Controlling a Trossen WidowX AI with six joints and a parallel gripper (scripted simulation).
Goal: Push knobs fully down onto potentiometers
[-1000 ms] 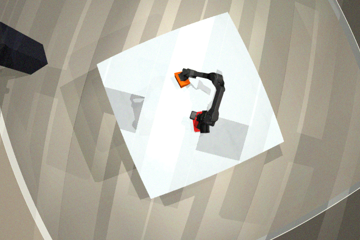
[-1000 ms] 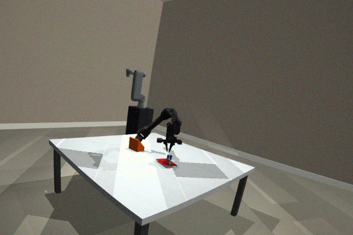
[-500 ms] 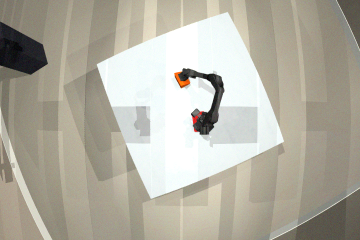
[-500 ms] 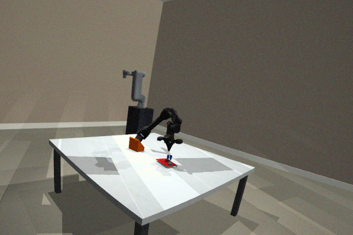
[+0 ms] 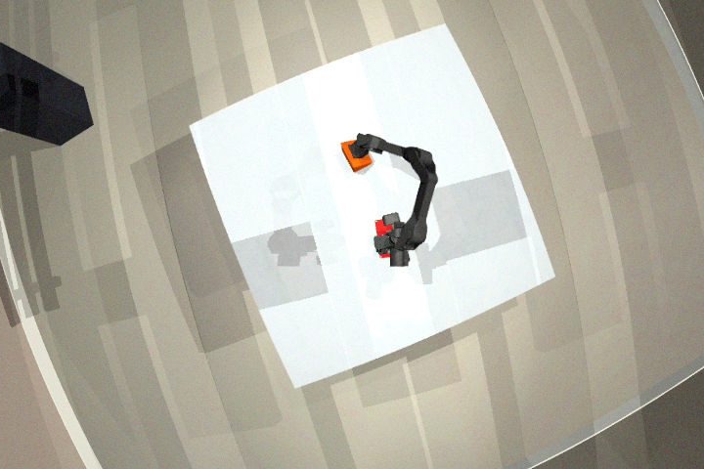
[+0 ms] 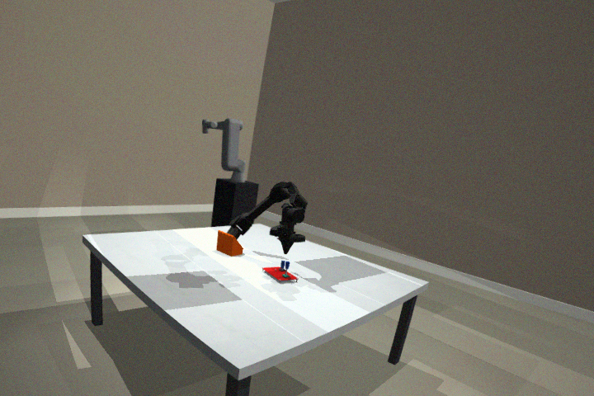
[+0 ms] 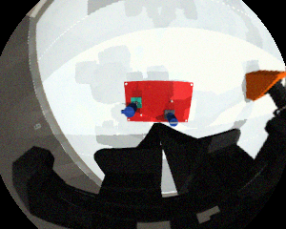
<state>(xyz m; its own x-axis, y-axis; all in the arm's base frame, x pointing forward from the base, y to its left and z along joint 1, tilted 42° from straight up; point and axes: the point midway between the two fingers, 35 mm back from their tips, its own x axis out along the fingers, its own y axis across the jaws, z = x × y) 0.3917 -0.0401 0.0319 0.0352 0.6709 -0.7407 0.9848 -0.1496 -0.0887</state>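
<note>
Right now the green potentiometer is 40 mm ahead of my gripper tip, 20 mm to the right of it and 60 mm below it.
</note>
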